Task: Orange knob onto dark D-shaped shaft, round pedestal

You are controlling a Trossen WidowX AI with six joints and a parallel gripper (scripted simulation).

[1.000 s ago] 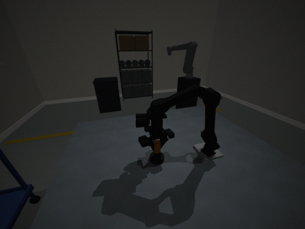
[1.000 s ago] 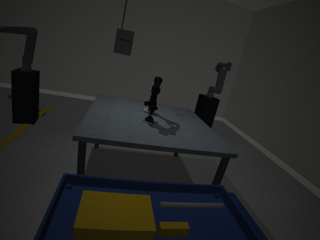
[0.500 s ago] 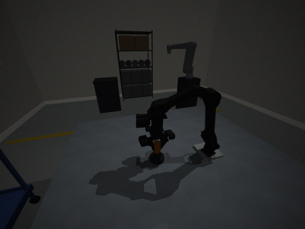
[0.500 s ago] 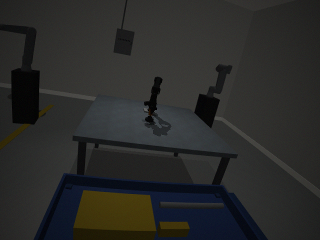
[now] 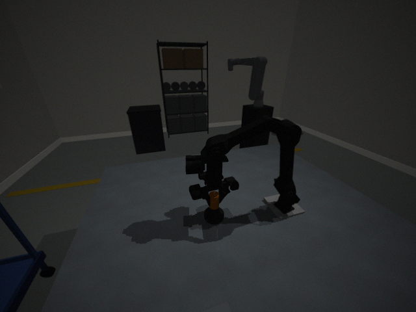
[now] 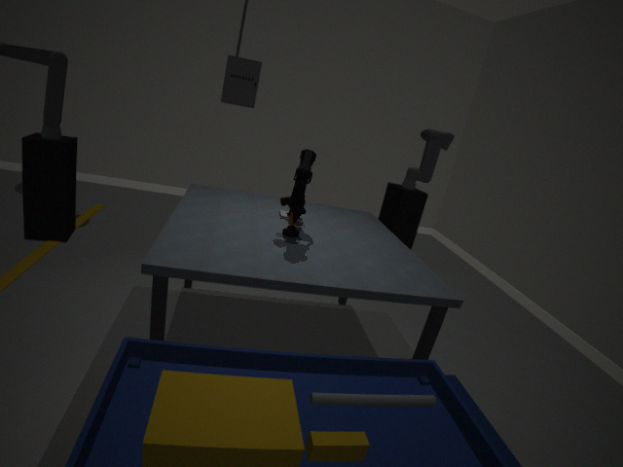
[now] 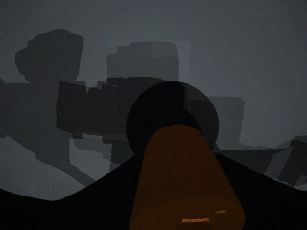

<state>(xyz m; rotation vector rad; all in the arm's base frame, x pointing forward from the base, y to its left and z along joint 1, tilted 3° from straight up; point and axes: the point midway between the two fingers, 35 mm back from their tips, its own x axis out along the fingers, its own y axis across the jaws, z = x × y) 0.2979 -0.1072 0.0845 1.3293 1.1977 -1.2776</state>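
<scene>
Right now the orange knob is 2 cm above my gripper tip. Also, from my gripper tip: dark round pedestal: 4 cm below.
</scene>
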